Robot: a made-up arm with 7 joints.
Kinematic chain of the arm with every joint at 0, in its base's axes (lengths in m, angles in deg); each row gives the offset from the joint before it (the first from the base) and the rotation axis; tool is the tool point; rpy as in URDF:
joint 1: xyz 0 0 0.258 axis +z
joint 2: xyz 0 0 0 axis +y
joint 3: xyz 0 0 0.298 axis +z
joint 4: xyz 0.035 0 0 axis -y
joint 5: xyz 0.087 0 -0.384 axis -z
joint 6: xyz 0 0 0 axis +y
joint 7: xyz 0.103 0 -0.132 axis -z
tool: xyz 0 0 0 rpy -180 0 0
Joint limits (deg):
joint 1: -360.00..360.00
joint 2: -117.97..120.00
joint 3: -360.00..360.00
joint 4: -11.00..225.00
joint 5: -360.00..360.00
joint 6: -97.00..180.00
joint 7: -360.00..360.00
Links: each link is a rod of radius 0.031 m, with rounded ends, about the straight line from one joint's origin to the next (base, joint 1, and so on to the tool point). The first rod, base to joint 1, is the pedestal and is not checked.
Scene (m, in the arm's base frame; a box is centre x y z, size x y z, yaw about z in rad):
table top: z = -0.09
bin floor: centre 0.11 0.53 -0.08 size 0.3 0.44 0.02 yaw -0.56
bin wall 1: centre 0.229 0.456 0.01 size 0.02 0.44 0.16 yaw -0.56
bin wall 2: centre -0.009 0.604 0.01 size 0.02 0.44 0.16 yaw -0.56
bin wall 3: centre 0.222 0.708 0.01 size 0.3 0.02 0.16 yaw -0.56
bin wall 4: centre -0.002 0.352 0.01 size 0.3 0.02 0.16 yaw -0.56
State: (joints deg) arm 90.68 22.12 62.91 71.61 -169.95 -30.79 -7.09
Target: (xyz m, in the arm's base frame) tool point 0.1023 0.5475 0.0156
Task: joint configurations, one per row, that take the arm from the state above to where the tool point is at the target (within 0.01 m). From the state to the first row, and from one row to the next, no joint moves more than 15 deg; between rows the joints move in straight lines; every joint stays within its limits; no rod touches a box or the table.
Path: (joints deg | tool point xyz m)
1: 79.23 25.32 50.28 77.46 -172.68 -27.31 -7.09 | -0.3045 0.3769 0.2614
2: 67.79 28.52 37.66 83.32 -175.41 -23.82 -7.09 | -0.1255 0.5062 0.2391
3: 56.34 31.72 25.03 89.17 -178.14 -20.34 -7.09 | 0.1023 0.5475 0.2185
4: 57.34 43.20 23.35 90.64 -178.57 -13.98 -7.09 | 0.1069 0.5562 0.1189
5: 58.34 54.67 21.67 92.10 -178.99 -7.61 -7.09 | 0.1023 0.5475 0.0156

